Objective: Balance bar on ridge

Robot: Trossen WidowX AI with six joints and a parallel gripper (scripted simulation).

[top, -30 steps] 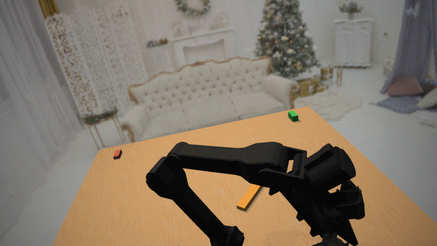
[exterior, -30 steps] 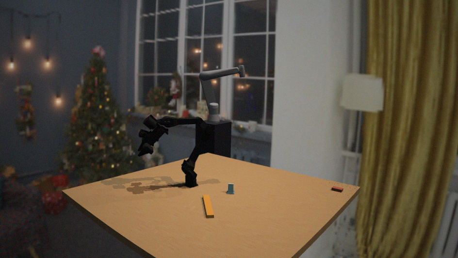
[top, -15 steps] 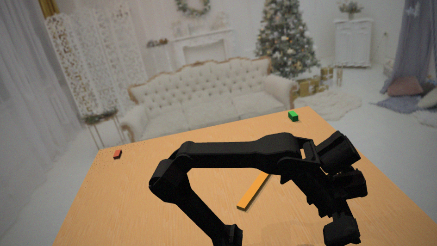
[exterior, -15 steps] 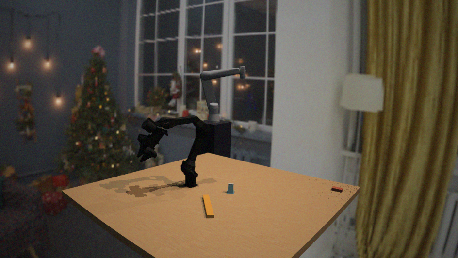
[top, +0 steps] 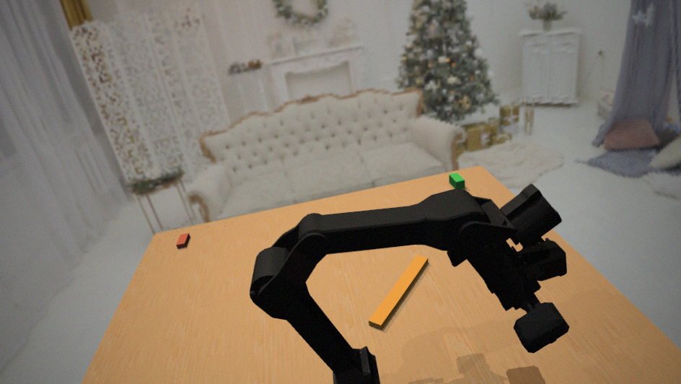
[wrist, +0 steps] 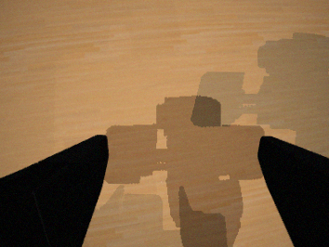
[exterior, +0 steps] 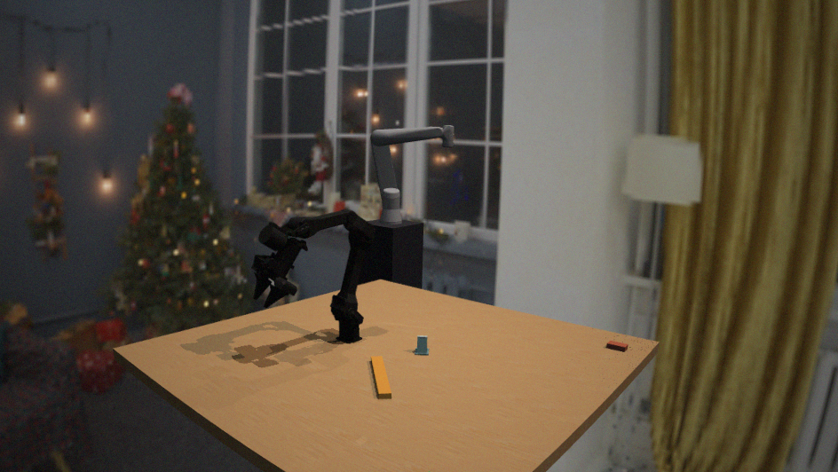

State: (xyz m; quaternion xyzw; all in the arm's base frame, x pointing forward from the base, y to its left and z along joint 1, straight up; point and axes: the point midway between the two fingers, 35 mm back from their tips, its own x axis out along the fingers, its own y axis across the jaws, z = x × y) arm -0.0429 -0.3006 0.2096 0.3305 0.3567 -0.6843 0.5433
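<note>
Now: the orange bar 340 mm ahead of my gripper tip, 160 mm to the left of it and 170 mm below it. The rest, counted from my gripper tip: red block 790 mm ahead, 820 mm to the left, 170 mm below; then green block 790 mm ahead, 180 mm to the right, 160 mm below.
</note>
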